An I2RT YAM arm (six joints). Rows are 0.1 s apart.
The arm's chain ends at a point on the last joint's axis. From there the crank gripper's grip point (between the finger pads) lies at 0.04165 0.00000 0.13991 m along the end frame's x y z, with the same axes.
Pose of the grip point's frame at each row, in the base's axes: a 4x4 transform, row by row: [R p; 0 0 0 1], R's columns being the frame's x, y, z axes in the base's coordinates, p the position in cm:
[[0.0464, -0.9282, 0.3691, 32.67], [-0.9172, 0.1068, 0.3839, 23.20], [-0.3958, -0.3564, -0.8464, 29.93], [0, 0, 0, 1]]
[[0.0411, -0.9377, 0.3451, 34.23], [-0.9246, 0.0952, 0.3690, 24.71], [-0.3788, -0.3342, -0.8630, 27.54], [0, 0, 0, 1]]
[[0.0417, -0.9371, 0.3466, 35.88], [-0.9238, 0.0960, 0.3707, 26.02], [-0.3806, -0.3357, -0.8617, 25.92], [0, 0, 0, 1]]
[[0.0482, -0.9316, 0.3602, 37.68], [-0.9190, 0.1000, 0.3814, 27.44], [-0.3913, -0.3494, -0.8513, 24.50], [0, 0, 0, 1]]
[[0.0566, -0.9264, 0.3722, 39.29], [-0.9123, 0.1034, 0.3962, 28.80], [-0.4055, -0.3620, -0.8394, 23.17], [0, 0, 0, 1]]
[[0.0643, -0.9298, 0.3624, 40.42], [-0.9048, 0.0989, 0.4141, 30.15], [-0.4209, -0.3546, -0.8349, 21.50], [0, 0, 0, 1]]
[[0.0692, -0.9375, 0.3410, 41.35], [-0.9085, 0.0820, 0.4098, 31.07], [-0.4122, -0.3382, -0.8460, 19.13], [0, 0, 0, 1]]
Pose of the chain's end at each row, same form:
[[0.0464, -0.9282, 0.3691, 27.31], [-0.9172, 0.1068, 0.3839, 21.65], [-0.3958, -0.3564, -0.8464, 43.42], [0, 0, 0, 1]]
[[0.0411, -0.9377, 0.3451, 29.23], [-0.9246, 0.0952, 0.3690, 23.40], [-0.3788, -0.3342, -0.8630, 41.19], [0, 0, 0, 1]]
[[0.0417, -0.9371, 0.3466, 30.86], [-0.9238, 0.0960, 0.3707, 24.68], [-0.3806, -0.3357, -0.8617, 39.56], [0, 0, 0, 1]]
[[0.0482, -0.9316, 0.3602, 32.44], [-0.9190, 0.1000, 0.3814, 25.93], [-0.3913, -0.3494, -0.8513, 38.04], [0, 0, 0, 1]]
[[0.0566, -0.9264, 0.3722, 33.85], [-0.9123, 0.1034, 0.3962, 27.06], [-0.4055, -0.3620, -0.8394, 36.60], [0, 0, 0, 1]]
[[0.0643, -0.9298, 0.3624, 35.08], [-0.9048, 0.0989, 0.4141, 28.12], [-0.4209, -0.3546, -0.8349, 34.93], [0, 0, 0, 1]]
[[0.0692, -0.9375, 0.3410, 36.29], [-0.9085, 0.0820, 0.4098, 29.12], [-0.4122, -0.3382, -0.8460, 32.68], [0, 0, 0, 1]]

